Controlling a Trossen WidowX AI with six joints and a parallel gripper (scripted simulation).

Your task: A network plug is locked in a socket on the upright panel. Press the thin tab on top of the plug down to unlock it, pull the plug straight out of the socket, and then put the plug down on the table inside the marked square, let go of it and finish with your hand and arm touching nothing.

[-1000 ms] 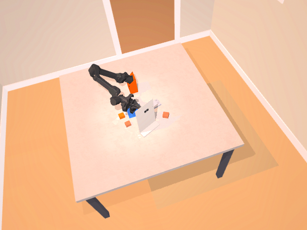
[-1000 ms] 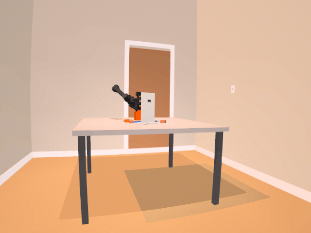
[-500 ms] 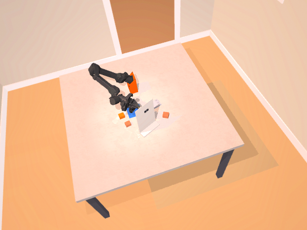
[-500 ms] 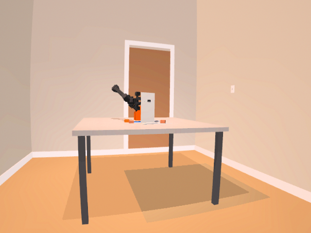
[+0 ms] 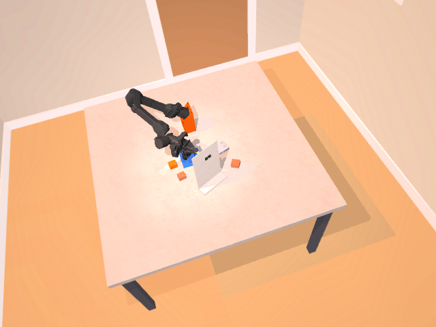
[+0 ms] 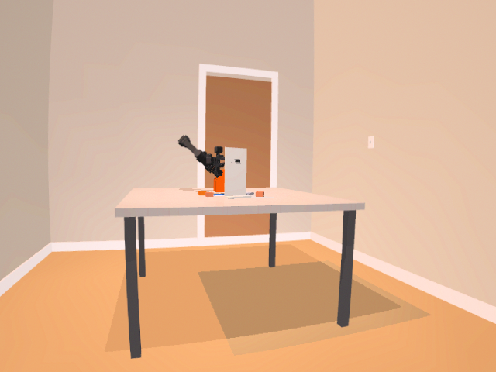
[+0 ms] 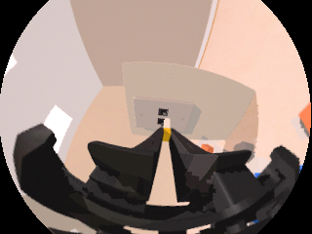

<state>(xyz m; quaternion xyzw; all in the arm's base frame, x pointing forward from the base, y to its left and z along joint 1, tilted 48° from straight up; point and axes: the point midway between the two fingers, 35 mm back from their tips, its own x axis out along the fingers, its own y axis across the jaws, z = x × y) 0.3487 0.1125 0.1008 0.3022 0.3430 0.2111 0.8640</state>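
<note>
Right now the blue marked square is 220 mm below my gripper tip, 140 mm behind it and 50 mm to the right of it. The rest, counted from my gripper tip: white upright panel: 80 mm below, 60 mm ahead, 50 mm to the left; then plug: right at my gripper tip; then flat grey piece: 210 mm below, 160 mm behind, 130 mm to the left.
</note>
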